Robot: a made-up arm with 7 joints.
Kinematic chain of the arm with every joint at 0, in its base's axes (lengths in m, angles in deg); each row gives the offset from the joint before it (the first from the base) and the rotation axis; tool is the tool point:
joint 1: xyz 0 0 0.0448 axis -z
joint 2: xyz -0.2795 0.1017 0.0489 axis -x
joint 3: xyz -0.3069 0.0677 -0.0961 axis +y
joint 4: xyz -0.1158 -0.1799 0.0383 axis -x
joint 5: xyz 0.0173 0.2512 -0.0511 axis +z
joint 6: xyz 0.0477 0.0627 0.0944 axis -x
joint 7: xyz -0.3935 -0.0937 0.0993 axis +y
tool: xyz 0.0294 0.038 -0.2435
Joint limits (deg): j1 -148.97..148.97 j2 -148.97..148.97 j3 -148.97..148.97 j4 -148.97..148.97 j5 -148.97..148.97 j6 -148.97..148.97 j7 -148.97..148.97
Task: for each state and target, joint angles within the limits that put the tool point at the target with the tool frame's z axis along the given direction. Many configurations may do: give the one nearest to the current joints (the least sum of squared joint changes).
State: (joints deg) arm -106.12 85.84 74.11 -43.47 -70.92 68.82 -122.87
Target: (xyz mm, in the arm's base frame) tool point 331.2 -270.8 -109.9 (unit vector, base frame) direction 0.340 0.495 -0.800
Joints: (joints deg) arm -133.54 107.90 87.71 -2.78 -89.17 78.70 -70.25
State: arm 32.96 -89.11 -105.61 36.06 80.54 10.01 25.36
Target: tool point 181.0 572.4 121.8 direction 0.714 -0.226 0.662
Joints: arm 72.12 -112.91 -138.99 38.13 57.27 57.59 -23.27
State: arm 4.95 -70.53 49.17 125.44 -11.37 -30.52 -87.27
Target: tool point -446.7 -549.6 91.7 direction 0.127 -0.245 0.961
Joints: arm -30.27 -24.33 107.20 148.97 -12.62 -27.18 -67.76
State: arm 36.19 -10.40 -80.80 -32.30 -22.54 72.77 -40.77
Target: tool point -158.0 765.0 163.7 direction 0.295 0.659 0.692
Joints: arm 39.84 -63.48 -101.89 6.51 -38.53 56.04 -49.92
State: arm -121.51 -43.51 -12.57 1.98 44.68 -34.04 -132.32
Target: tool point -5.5 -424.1 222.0 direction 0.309 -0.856 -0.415
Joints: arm -83.64 -25.84 32.83 11.97 74.75 -32.52 -147.16
